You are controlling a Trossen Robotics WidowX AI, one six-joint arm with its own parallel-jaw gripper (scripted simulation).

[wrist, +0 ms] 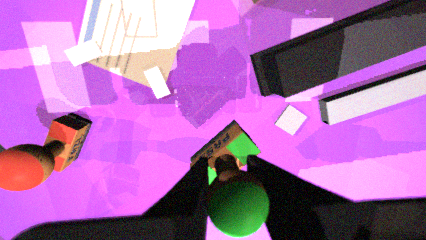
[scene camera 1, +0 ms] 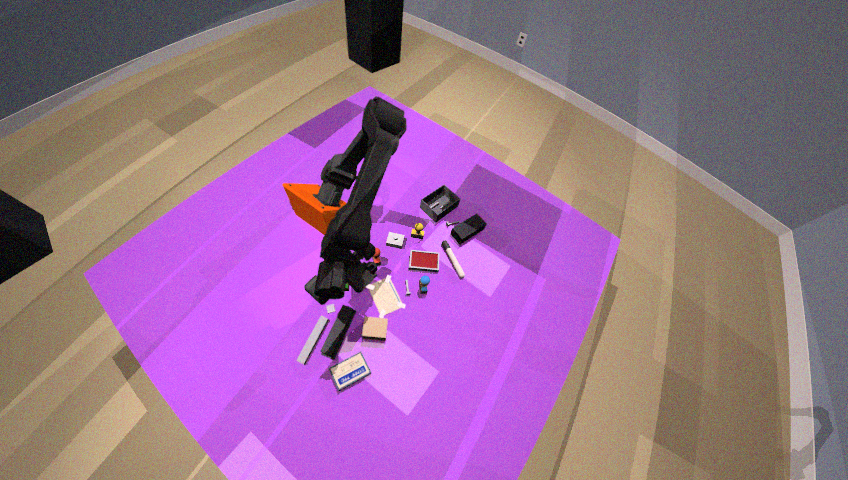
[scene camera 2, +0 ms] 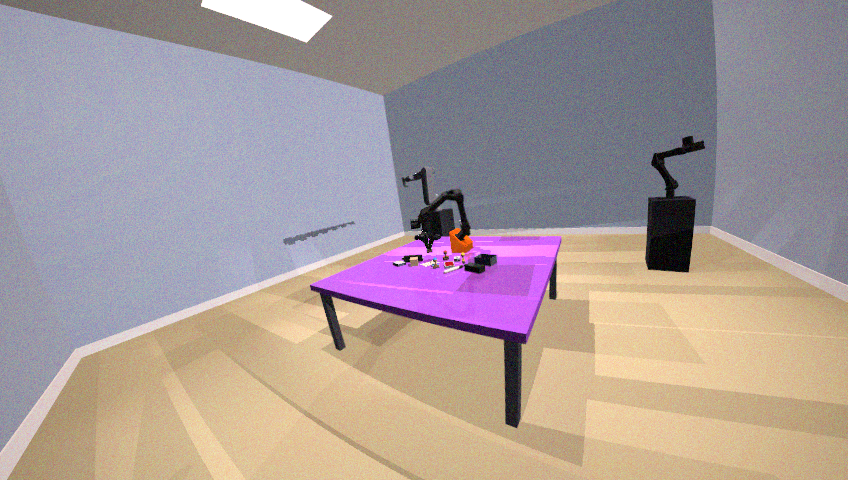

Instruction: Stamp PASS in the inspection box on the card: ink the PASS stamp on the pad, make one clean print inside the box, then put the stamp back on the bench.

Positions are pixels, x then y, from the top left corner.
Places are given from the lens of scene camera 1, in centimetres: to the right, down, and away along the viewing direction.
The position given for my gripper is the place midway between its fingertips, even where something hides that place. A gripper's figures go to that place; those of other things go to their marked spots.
my gripper [scene camera 1: 345, 281]: -21, 11, 74
black tray [scene camera 1: 440, 202]: 6, -13, 99
black block [scene camera 1: 345, 316]: -20, 20, 72
The marked spots on the black tray and the black block are 50 cm apart.
